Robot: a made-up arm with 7 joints.
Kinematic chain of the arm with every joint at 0, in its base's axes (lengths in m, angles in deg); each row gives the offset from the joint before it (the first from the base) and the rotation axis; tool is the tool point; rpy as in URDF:
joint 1: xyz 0 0 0.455 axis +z
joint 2: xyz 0 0 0 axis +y
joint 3: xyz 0 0 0.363 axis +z
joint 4: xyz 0.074 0 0 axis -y
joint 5: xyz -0.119 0 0.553 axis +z
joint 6: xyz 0 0 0 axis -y
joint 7: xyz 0.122 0 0 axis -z
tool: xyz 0 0 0 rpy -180 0 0
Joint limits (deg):
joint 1: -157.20..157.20
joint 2: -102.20..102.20
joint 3: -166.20..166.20
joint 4: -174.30..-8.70
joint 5: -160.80..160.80
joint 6: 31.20..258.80
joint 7: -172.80..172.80
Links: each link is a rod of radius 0.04 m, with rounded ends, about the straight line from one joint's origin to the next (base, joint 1, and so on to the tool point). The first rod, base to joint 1, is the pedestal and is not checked.
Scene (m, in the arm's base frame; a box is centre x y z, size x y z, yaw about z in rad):
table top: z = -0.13
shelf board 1: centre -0.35 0.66 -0.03 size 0.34 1 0.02 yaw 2.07
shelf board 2: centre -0.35 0.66 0.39 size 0.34 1 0.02 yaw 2.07
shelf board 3: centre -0.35 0.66 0.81 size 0.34 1 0.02 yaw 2.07
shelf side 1: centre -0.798 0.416 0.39 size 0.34 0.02 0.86 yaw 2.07
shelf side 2: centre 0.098 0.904 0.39 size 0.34 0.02 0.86 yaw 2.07
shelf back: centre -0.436 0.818 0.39 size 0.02 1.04 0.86 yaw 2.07
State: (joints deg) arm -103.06 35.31 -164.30 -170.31 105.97 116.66 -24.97
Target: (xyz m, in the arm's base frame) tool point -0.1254 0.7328 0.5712
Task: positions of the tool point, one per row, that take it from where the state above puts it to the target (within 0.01 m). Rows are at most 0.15 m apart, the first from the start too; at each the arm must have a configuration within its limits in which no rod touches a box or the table.
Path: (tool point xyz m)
1: 0.0179 0.4840 0.4541
2: -0.0311 0.5729 0.4998
3: -0.0801 0.6561 0.5388
4: -0.1253 0.7328 0.5712

